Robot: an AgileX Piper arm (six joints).
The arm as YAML. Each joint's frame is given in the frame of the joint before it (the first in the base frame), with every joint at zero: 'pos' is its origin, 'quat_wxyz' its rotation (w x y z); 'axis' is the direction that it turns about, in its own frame. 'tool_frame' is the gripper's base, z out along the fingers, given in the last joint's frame.
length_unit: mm
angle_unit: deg
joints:
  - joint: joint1
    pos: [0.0, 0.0, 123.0]
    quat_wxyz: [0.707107, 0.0, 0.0, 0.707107]
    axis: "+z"
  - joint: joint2
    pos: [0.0, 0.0, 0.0]
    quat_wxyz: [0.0, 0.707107, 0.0, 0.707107]
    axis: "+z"
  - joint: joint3
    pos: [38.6, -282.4, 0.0]
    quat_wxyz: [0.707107, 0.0, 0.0, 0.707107]
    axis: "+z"
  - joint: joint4
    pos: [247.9, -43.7, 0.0]
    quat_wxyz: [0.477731, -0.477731, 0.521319, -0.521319]
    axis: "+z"
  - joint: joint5
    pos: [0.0, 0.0, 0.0]
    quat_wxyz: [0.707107, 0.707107, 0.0, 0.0]
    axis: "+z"
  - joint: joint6
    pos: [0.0, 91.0, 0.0]
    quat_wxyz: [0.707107, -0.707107, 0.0, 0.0]
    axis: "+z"
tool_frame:
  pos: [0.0, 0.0, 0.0]
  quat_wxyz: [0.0, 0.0, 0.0, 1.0]
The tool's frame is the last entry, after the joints.
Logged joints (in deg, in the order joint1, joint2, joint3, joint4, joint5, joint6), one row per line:
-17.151, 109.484, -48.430, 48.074, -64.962, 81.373
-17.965, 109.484, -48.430, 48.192, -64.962, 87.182
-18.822, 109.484, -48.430, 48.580, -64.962, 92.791
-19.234, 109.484, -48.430, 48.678, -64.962, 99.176
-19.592, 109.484, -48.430, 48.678, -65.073, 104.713
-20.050, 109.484, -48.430, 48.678, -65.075, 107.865
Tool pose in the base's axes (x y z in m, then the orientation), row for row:
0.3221, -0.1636, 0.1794, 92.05, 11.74, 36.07
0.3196, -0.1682, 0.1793, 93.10, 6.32, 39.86
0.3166, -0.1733, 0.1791, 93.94, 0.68, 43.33
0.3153, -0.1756, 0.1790, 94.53, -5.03, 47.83
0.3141, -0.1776, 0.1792, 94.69, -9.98, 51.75
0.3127, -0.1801, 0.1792, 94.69, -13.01, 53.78
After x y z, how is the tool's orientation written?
As a rotation vector, in degrees.
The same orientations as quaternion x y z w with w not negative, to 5 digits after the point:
0.70597, 0.09004, 0.27664, 0.64573
0.71036, 0.04822, 0.30414, 0.63290
0.71287, 0.00516, 0.32881, 0.61941
0.71209, -0.03789, 0.36030, 0.60139
0.70855, -0.07468, 0.38724, 0.58518
0.70583, -0.09698, 0.40088, 0.57593

